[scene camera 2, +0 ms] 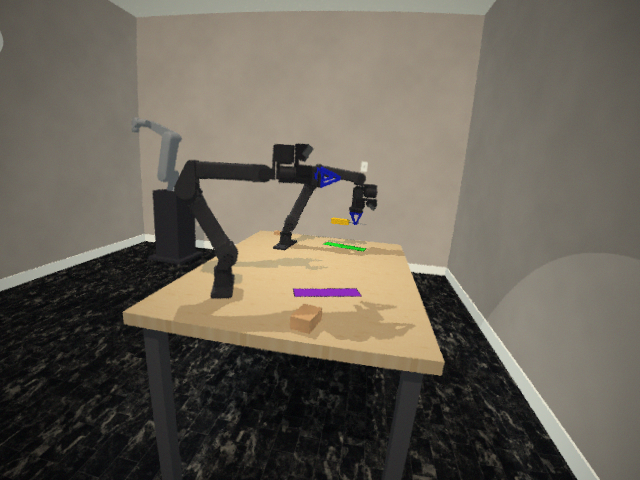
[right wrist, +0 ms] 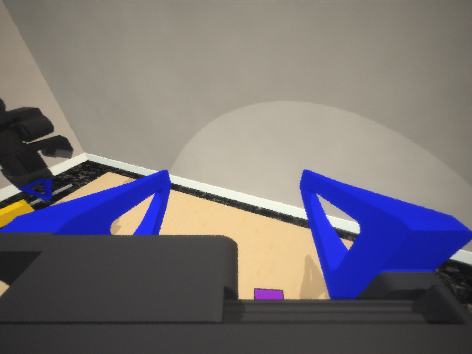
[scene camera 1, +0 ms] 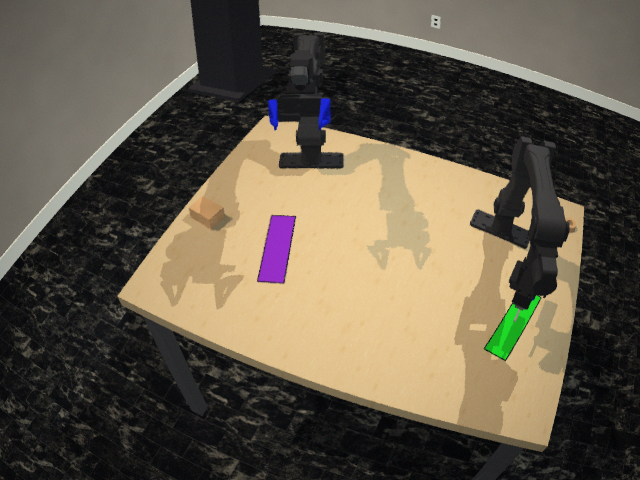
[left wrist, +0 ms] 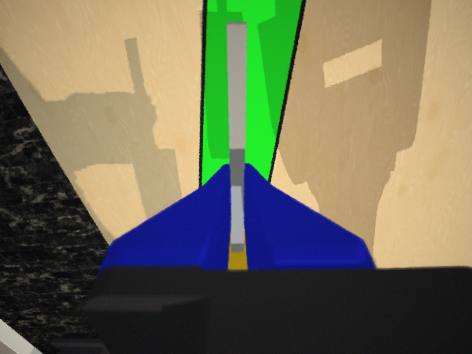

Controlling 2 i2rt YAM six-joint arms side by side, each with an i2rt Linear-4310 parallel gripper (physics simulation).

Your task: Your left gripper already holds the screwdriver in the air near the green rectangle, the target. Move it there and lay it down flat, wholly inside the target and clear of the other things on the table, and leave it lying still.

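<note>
The screwdriver has a yellow handle and a thin grey shaft. My left gripper is shut on its shaft and holds it level in the air above the green rectangle. In the left wrist view the shaft lies over the green, roughly along its length; the handle is mostly hidden behind the fingers. In scene camera 1 the arm hides the handle and the rectangle's upper end. My right gripper is open and empty, high above the table near its own base.
A purple rectangle lies on the table. An orange-brown block stands near the table's left edge in scene camera 1. A small orange-brown object lies behind the left arm, near the right edge.
</note>
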